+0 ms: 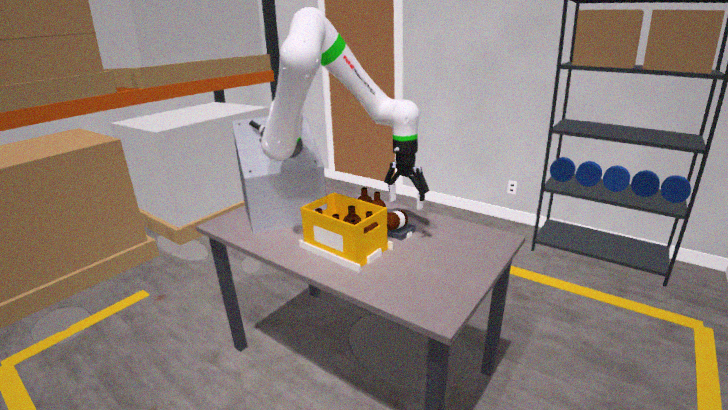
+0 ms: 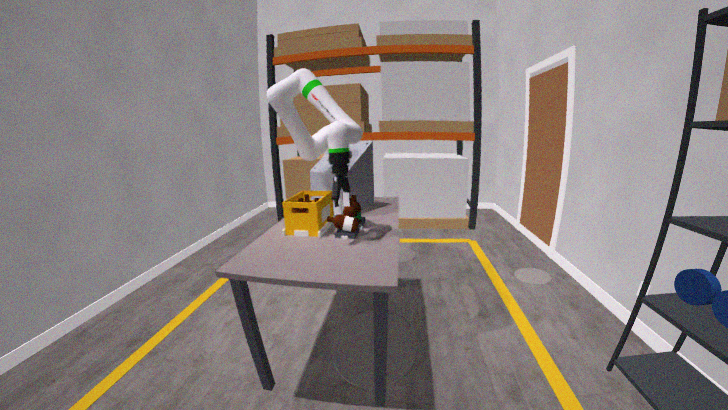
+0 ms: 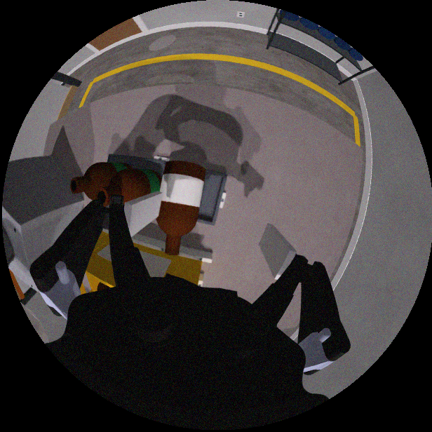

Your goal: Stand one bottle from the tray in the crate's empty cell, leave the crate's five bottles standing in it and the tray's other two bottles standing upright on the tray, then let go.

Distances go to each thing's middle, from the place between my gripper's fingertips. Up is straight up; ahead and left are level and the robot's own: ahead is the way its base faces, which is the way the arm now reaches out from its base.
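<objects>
White-labelled bottle (image 3: 182,182) in sight: my gripper 60 mm beyond it, 90 mm above it.
</objects>
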